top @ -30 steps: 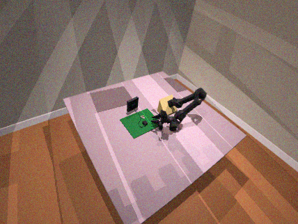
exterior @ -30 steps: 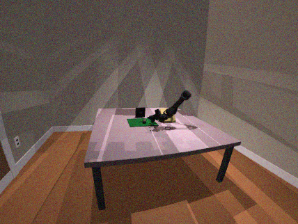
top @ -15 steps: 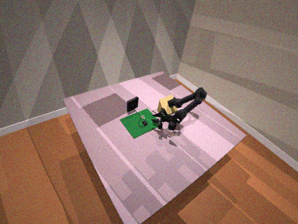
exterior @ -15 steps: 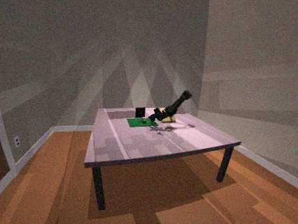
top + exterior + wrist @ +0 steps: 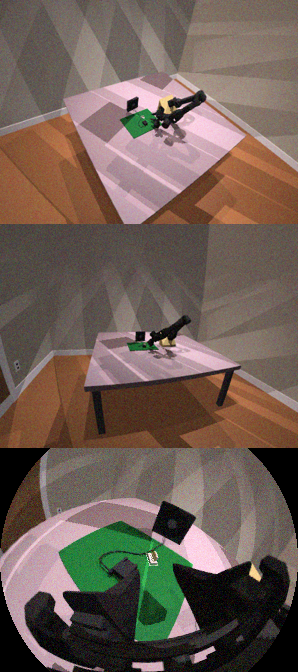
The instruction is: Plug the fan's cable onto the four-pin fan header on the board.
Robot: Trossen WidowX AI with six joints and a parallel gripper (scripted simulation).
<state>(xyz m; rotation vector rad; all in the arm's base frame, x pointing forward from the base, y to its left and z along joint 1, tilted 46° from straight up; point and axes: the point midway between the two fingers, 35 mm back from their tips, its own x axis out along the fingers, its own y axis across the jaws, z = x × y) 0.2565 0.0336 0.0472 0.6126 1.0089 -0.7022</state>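
Now: gripper tip 6 cm above the dark plug, 5 cm short of it and 1 cm to the left of it. From my gripper tip the other things lie so: four-pin header: 8 cm to the right, 7 cm below, 2 cm ahead; then green board: 9 cm below, 7 cm ahead, 4 cm to the right; then black fan: 22 cm to the right, 3 cm ahead, 1 cm below.
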